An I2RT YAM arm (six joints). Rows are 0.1 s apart.
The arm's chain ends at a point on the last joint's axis. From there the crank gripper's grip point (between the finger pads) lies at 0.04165 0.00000 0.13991 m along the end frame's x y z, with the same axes.
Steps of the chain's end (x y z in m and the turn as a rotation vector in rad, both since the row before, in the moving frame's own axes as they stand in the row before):
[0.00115, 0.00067, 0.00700, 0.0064, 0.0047, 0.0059]
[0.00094, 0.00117, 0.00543, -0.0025, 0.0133, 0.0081]
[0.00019, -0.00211, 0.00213, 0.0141, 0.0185, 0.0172]
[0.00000, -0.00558, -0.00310, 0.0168, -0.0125, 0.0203]
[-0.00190, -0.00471, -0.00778, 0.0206, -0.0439, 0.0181]
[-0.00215, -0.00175, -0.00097, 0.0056, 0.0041, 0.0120]
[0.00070, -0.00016, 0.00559, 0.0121, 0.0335, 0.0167]
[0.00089, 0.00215, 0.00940, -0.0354, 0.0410, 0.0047]
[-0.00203, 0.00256, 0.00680, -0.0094, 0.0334, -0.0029]
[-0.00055, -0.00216, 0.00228, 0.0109, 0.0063, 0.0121]
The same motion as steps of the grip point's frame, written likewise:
[0.00181, 0.00002, 0.00680, 0.0064, 0.0047, 0.0059]
[0.00279, 0.00186, 0.00486, -0.0025, 0.0133, 0.0081]
[0.00278, -0.00334, 0.00133, 0.0141, 0.0185, 0.0172]
[-0.00174, -0.00711, -0.00260, 0.0168, -0.0125, 0.0203]
[-0.00806, -0.00691, -0.00611, 0.0206, -0.0439, 0.0181]
[-0.00158, -0.00203, -0.00114, 0.0056, 0.0041, 0.0120]
[0.00537, -0.00111, 0.00411, 0.0121, 0.0335, 0.0167]
[0.00658, 0.00728, 0.00748, -0.0354, 0.0410, 0.0047]
[0.00262, 0.00374, 0.00533, -0.0094, 0.0334, -0.0029]
[0.00034, -0.00317, 0.00201, 0.0109, 0.0063, 0.0121]

